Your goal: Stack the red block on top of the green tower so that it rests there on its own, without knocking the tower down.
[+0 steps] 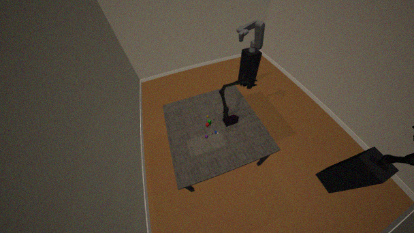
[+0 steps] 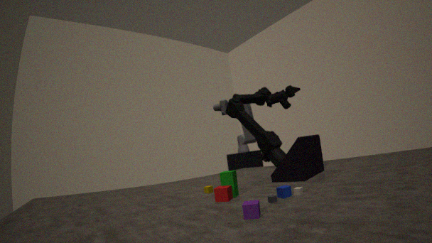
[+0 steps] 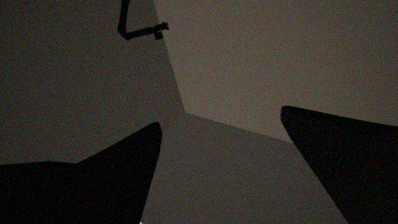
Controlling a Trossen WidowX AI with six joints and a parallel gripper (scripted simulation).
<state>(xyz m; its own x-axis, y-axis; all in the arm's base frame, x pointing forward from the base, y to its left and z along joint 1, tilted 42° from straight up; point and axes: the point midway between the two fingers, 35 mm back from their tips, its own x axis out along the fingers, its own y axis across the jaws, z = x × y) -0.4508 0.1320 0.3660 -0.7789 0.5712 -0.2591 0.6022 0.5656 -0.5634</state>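
Right now the red block is 75 cm ahead of my gripper tip, 41 cm below it and 11 cm to the left of it. Also, from my gripper tip: blue block: 69 cm ahead, 42 cm below, 26 cm to the left; yellow block: 70 cm ahead, 42 cm below, 3 cm to the right; white block: 67 cm ahead, 42 cm below, 28 cm to the left.
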